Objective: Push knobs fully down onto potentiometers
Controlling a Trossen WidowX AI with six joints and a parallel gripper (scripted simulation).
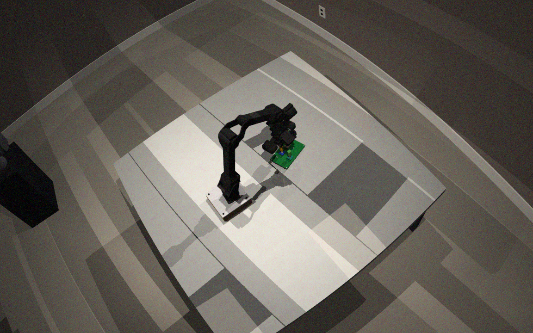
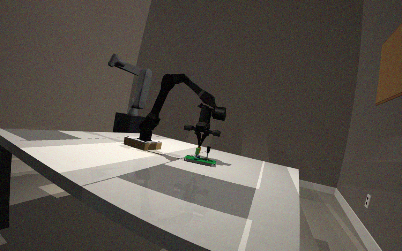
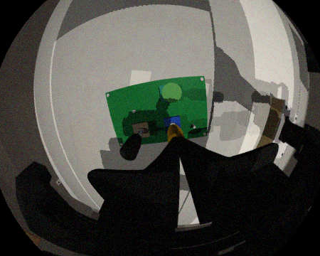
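The black knob lies 4 cm ahead of my gripper tip, 2 cm to the left of it and 1 cm below it. Also, from my gripper tip: orange knob 2 cm below.
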